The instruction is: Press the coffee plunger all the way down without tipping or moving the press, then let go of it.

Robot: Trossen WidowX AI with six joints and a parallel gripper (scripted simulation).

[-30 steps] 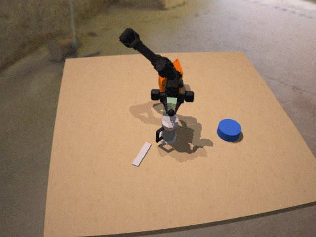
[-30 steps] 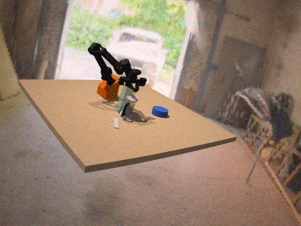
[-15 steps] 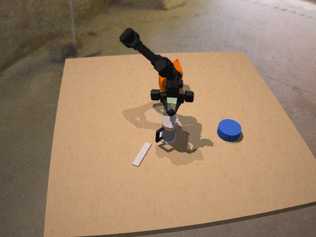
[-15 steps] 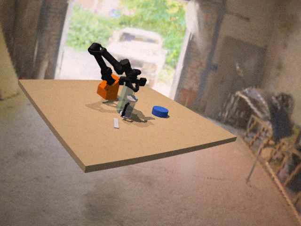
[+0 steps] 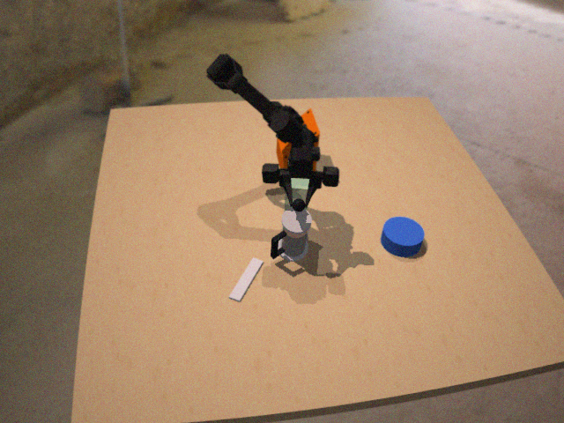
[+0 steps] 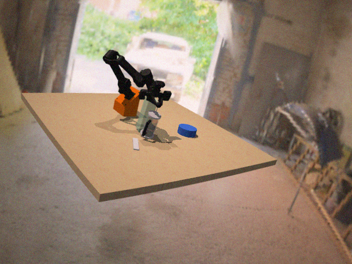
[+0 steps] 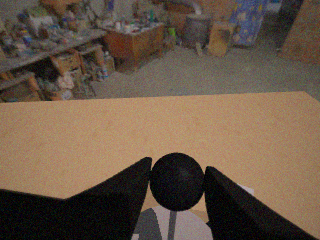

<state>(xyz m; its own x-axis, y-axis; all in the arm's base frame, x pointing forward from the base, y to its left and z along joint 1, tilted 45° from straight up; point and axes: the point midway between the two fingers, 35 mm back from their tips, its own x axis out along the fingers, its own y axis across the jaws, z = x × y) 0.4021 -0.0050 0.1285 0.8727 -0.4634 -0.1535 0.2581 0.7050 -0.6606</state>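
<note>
Right now the coffee press is 30 mm behind my gripper tip, 10 mm to the right of it and 110 mm below it.
</note>
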